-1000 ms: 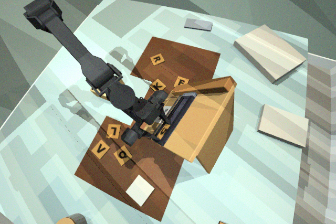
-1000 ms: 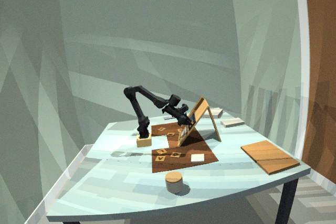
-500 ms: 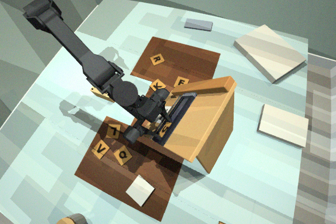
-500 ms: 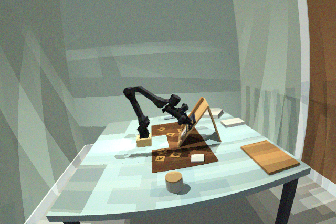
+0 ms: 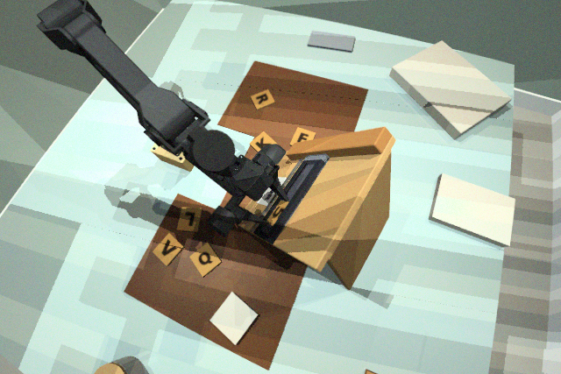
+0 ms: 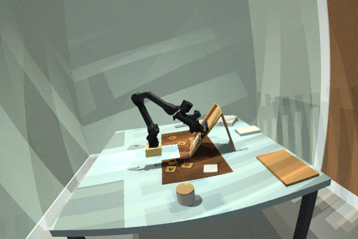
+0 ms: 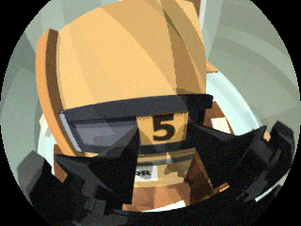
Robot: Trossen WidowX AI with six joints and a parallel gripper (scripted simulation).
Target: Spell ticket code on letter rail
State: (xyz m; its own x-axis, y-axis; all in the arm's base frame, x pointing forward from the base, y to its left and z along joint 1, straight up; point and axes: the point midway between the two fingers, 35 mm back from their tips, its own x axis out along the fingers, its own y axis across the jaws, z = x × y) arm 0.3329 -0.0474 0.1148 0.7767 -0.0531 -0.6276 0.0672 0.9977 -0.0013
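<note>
The white ticket lies 90 mm below my gripper tip, 60 mm behind it and 50 mm to the left of it. The rest, counted from my gripper tip: q tile (160 mm to the right, 150 mm below, 130 mm behind); s tile (right at my gripper tip); brown mat (160 mm behind, 150 mm below, 80 mm to the left).
</note>
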